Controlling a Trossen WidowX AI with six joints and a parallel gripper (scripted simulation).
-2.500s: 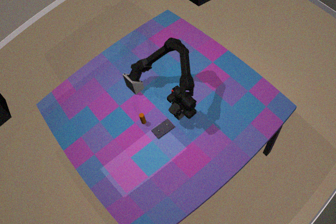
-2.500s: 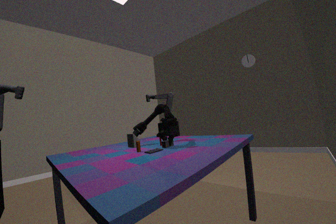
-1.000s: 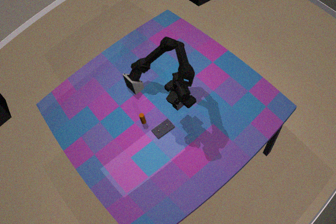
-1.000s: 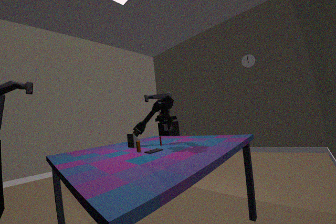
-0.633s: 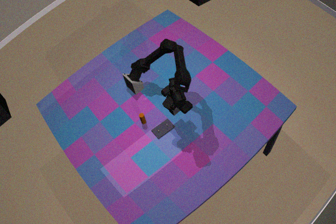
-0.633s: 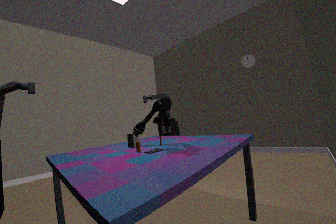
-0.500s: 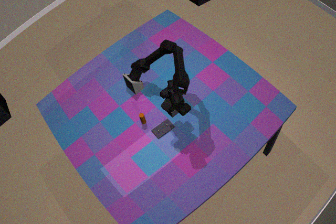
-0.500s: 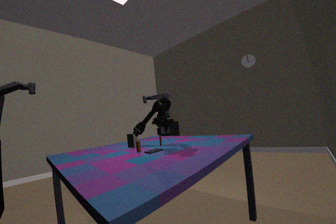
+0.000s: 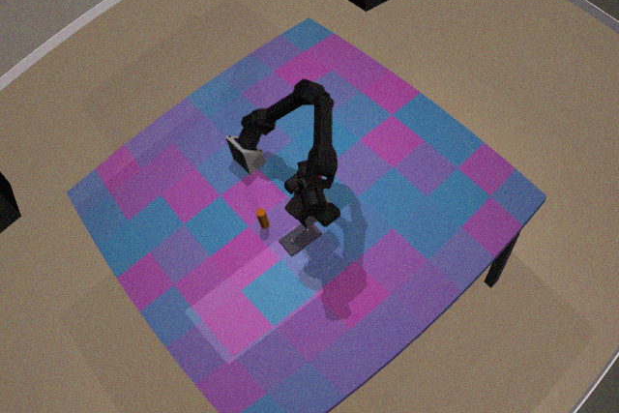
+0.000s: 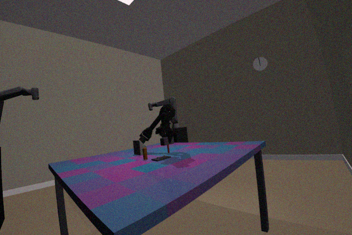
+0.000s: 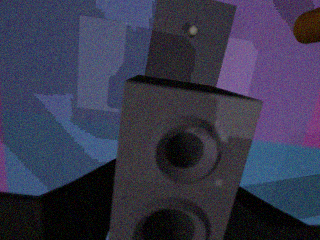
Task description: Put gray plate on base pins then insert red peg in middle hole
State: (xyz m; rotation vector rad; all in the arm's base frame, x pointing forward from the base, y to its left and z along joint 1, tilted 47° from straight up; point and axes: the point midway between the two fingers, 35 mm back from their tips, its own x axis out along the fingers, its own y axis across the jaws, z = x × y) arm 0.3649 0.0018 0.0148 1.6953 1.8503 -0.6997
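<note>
Right now my gripper tip is 90 mm above the dark base, 60 mm to the left of it and 10 mm past it. From my gripper tip the other things lie so: red peg 140 mm behind, 120 mm to the left, 60 mm below; orange cylinder 120 mm to the right, 120 mm behind, 60 mm below; gray plate 30 mm above.
</note>
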